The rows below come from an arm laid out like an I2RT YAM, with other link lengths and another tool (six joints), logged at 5 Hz.
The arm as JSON. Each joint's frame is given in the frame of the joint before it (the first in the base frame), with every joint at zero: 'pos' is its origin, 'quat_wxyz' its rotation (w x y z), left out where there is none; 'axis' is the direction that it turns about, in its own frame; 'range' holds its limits. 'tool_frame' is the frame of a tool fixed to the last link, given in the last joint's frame.
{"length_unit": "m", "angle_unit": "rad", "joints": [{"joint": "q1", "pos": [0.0, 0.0, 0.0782], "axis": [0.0, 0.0, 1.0], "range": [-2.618, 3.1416]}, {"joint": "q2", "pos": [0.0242, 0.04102, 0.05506], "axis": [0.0, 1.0, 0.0], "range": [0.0, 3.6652]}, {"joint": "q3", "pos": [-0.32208, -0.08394, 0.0], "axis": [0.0, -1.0, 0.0], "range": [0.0, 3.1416]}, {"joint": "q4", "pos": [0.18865, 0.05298, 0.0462], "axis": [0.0, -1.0, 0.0], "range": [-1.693, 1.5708]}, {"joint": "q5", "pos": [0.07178, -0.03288, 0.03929], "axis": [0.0, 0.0, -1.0], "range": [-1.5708, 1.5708]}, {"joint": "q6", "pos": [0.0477, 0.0, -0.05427], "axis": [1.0, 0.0, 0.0], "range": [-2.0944, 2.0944]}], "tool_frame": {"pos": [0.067, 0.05, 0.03], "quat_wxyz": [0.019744, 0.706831, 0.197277, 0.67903]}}
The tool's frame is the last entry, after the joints.
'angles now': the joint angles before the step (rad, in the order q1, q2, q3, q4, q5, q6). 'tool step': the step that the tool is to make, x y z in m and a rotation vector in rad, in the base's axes. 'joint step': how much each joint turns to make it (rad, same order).
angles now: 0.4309, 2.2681, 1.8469, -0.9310, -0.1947, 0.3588
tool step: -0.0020, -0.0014, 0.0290, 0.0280, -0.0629, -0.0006
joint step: -0.0008, -0.0612, 0.0001, 0.0075, 0.0007, -0.0004
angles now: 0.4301, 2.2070, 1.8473, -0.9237, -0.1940, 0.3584
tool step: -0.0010, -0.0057, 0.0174, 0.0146, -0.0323, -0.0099
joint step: -0.0098, -0.0382, 0.0000, -0.0027, 0.0000, 0.0001
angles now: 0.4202, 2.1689, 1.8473, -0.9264, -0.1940, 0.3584
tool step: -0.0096, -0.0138, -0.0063, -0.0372, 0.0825, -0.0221
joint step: -0.0176, -0.0023, -0.0001, -0.0919, 0.0023, 0.0041
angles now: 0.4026, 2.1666, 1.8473, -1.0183, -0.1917, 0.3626
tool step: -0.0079, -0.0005, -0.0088, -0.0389, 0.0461, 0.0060
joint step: 0.0098, 0.0096, -0.0020, -0.0461, 0.0179, 0.0002
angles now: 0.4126, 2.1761, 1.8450, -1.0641, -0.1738, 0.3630
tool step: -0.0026, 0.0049, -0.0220, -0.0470, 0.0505, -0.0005
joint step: 0.0194, 0.0433, -0.0030, -0.0164, 0.0248, 0.0167
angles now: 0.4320, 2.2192, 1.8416, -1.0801, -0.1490, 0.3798
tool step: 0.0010, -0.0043, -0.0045, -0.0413, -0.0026, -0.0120
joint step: 0.0009, 0.0046, -0.0002, -0.0090, 0.0397, 0.0088
